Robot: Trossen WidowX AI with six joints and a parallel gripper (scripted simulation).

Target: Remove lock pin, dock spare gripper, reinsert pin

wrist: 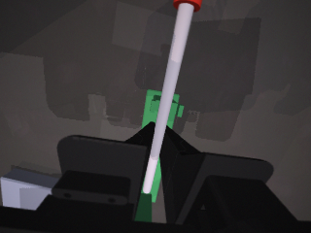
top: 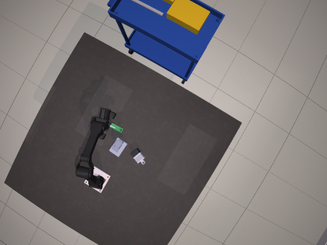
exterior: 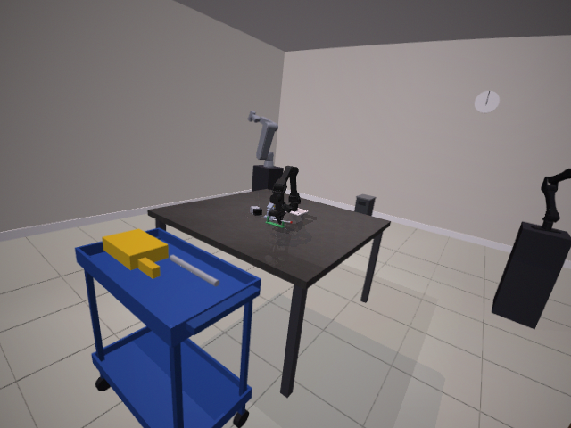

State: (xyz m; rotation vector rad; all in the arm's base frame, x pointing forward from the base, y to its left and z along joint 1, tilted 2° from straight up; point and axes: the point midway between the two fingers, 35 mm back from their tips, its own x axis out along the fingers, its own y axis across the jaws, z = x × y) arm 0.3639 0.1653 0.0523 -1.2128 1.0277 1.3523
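Right now the green flat bracket is 10 mm ahead of my gripper tip, 40 mm to the right of it and 10 mm above it. Round my gripper tip: spare gripper: 60 mm behind, 300 mm to the right; then grey mount: 70 mm behind, 140 mm to the right, 40 mm above.
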